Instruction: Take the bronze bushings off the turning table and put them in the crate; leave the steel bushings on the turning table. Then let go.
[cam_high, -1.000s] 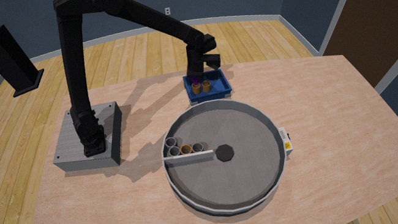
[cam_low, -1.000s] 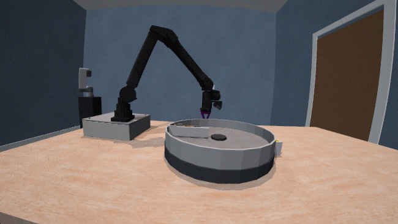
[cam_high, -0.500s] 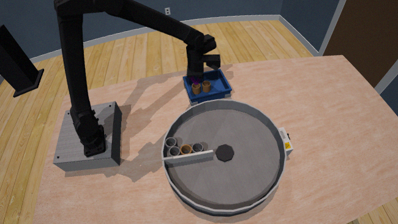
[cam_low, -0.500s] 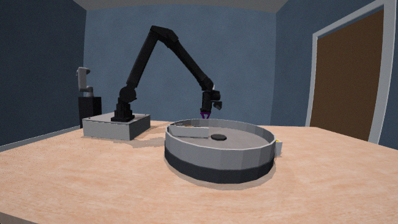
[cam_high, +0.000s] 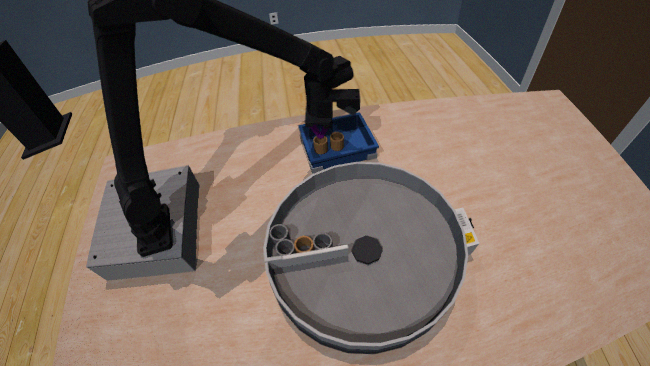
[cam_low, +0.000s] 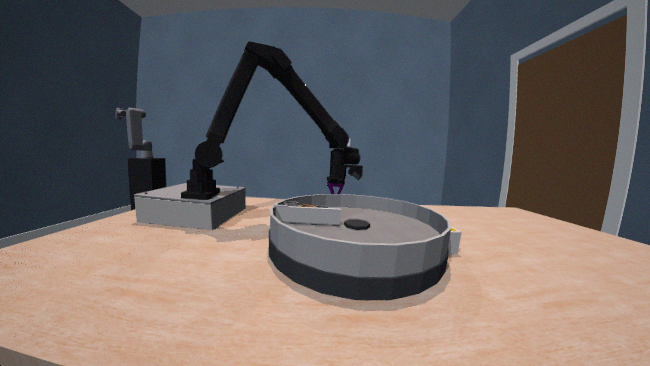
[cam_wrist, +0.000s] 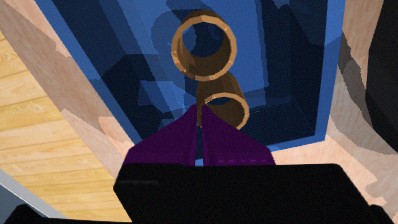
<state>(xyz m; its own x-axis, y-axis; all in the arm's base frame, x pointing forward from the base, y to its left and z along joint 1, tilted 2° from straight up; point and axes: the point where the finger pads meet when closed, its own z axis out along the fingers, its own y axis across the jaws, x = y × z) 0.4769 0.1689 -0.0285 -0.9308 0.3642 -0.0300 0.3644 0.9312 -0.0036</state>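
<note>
My hand is 40 mm short of the blue crate, 20 mm to the left of it and 20 mm above it. The rest, counted from my hand: turning table 370 mm to the right, 30 mm behind.
</note>
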